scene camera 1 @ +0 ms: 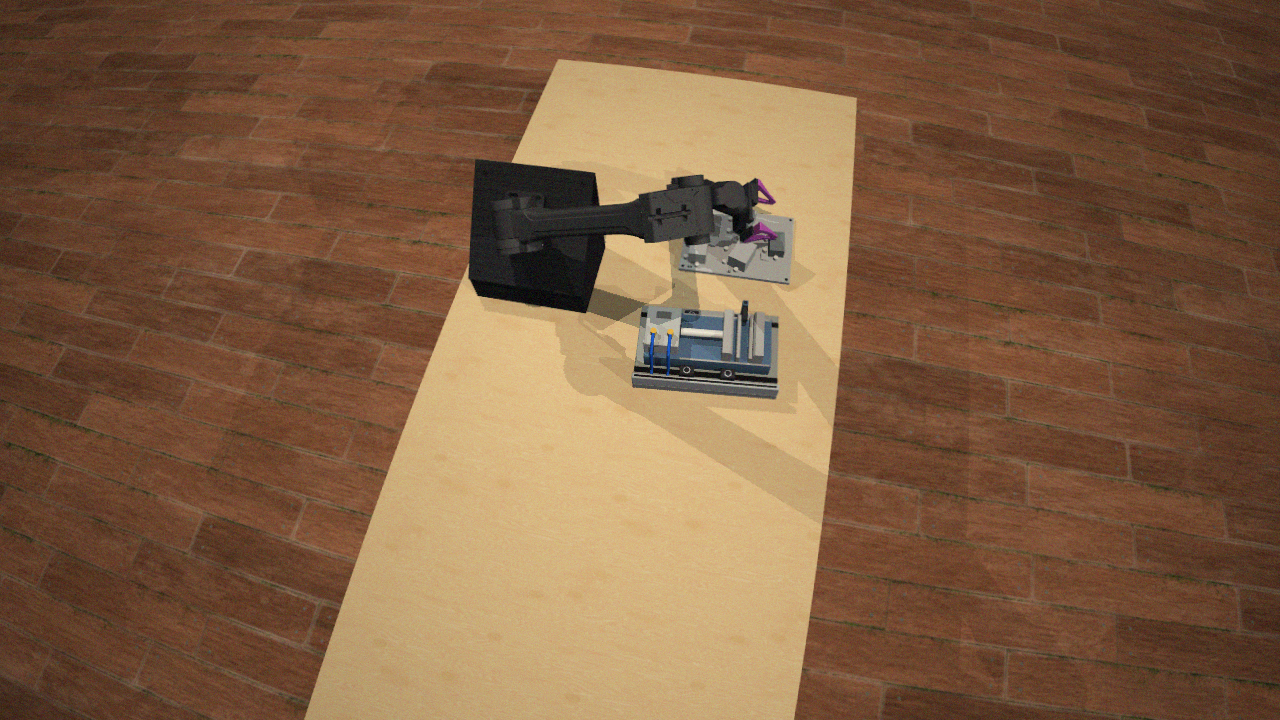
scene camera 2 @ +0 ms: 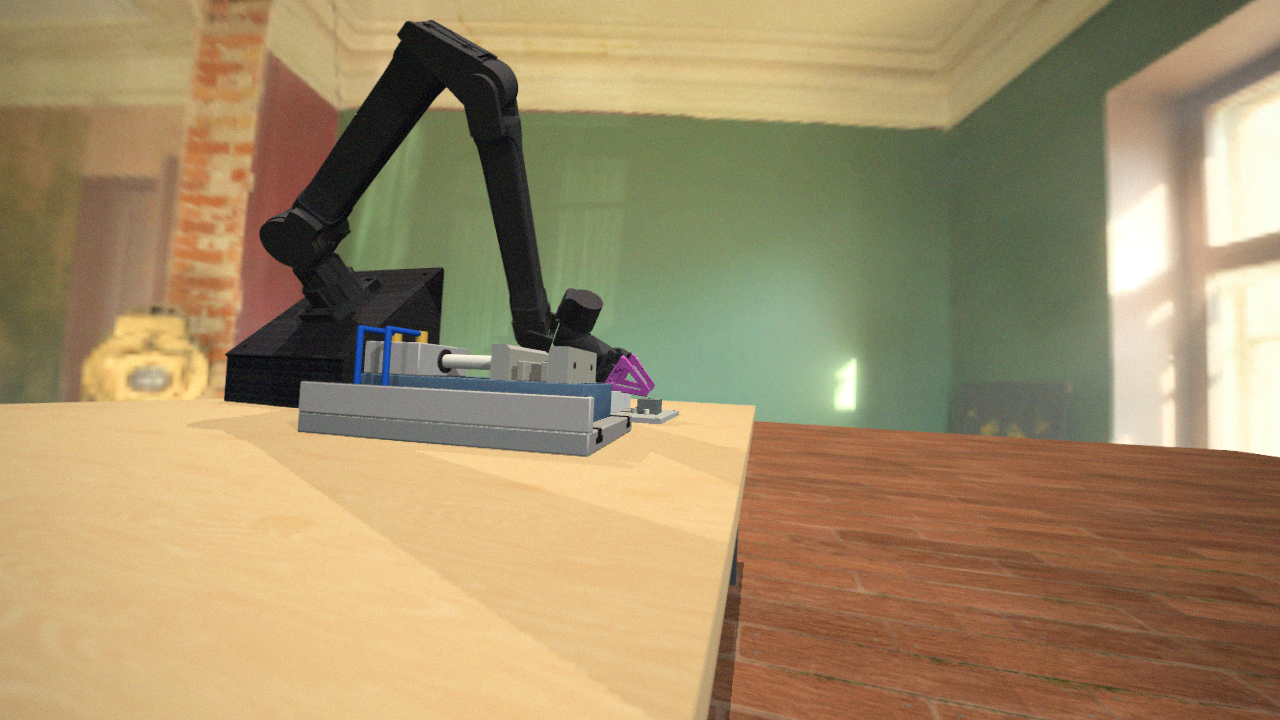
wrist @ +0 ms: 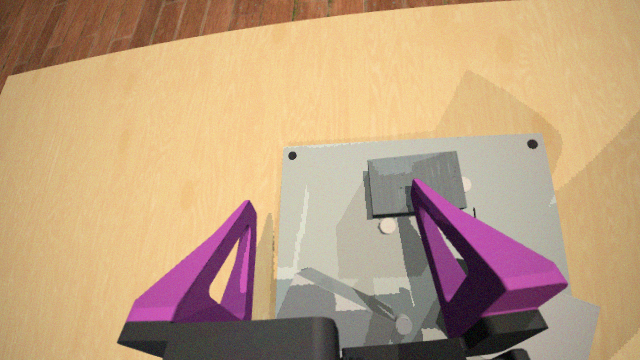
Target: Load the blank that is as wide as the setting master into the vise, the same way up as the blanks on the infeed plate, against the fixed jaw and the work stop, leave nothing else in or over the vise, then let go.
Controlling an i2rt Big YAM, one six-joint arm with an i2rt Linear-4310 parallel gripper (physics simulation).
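Places are measured from the arm's base along level axes (x down, y ahead, z right), in metres.
Pixels of known places: gripper, fingertip midpoint: (scene camera 1: 775,220) (scene camera 2: 651,390) (wrist: 330,196); arm's base, origin of the base link: (scene camera 2: 344,302).
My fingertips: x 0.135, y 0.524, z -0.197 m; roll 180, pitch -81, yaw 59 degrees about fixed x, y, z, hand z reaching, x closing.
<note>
For each thing: its top centre in the pictures, then the offset to it from my fingertips.
- infeed plate, middle of its top: (wrist: 415,326) (scene camera 1: 738,242) dx +0.037, dy -0.078, dz +0.052 m
- dark grey block, middle of its top: (wrist: 415,182) (scene camera 2: 650,398) (scene camera 1: 777,241) dx +0.012, dy +0.011, dz +0.050 m
- blank, middle of its top: (wrist: 527,327) (scene camera 1: 743,250) dx +0.002, dy -0.065, dz +0.099 m
- vise, middle of its top: (scene camera 2: 490,344) (scene camera 1: 709,330) dx -0.054, dy -0.107, dz +0.350 m
My gripper (scene camera 1: 762,213) (scene camera 2: 646,386) (wrist: 330,196) is open and empty, low above the infeed plate (scene camera 1: 762,272) (wrist: 320,162). In the wrist view its right fingertip overlaps the dark grey block (scene camera 1: 776,243) (scene camera 2: 649,406) (wrist: 390,185) at the plate's far end; the left fingertip is beyond the plate's left edge. Lighter grey blanks, such as one blank (scene camera 1: 741,257), stand on the plate, partly hidden by the arm. I cannot tell their widths. The vise (scene camera 1: 702,356) (scene camera 2: 501,385) stands beside the plate, with its fixed jaw (scene camera 1: 758,336) (scene camera 2: 571,365) at the outer end. Narrow grey strips show between the jaws.
The black arm base (scene camera 1: 532,232) (scene camera 2: 295,376) stands behind the plate and vise. Two blue hooked rods (scene camera 1: 660,351) (scene camera 2: 386,353) rise at the vise's inner end. Small pale pins (wrist: 387,226) stick up beside the dark block. The table edge lies beyond the plate.
</note>
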